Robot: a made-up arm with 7 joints.
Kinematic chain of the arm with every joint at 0, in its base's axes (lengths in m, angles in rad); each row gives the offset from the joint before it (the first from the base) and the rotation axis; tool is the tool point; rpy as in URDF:
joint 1: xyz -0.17 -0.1 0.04 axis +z
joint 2: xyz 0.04 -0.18 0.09 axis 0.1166 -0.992 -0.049
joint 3: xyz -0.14 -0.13 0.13 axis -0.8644 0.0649 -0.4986
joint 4: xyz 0 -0.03 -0.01 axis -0.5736 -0.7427 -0.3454
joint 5: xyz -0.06 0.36 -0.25 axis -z
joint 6: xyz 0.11 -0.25 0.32 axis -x
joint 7: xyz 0.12 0 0.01 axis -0.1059 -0.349 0.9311
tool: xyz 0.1 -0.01 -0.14 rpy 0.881 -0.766 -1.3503
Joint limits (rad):
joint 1: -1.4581..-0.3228
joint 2: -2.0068..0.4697
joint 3: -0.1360..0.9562
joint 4: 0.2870..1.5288
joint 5: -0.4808..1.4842
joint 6: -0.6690..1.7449
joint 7: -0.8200..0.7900
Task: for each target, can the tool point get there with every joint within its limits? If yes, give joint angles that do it. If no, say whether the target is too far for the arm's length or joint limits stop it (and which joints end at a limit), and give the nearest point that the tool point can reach.
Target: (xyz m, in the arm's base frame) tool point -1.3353 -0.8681 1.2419
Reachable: no: too far | nearest point -0.6407 -0.4103 0.5263 | short by 1.097 m
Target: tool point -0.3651 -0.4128 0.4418
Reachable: yes | joints -0.5732 -0.1268 0.2478 1.1387 0.2141 0.9065 -0.0824
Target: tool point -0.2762 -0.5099 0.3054
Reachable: yes | joints -1.1386 -0.6565 0.8672 1.0979 -0.2497 0.6449 -0.5133
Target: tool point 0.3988 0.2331 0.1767
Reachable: no: joint limits stop it (at a limit: joint 1, joint 3, joint 4, joint 5, joint 6, joint 7) | nearest point 0.1265 -0.1310 0.1499 | short by 0.455 m
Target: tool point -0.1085 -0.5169 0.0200
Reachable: yes | joints -0.6773 -1.0613 0.6084 0.8099 -0.1900 -0.1606 0.2494
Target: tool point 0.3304 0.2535 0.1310
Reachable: no: joint limits stop it (at a limit: joint 1, joint 3, joint 4, joint 5, joint 6, joint 7) | nearest point 0.1262 -0.1294 0.1197 | short by 0.434 m
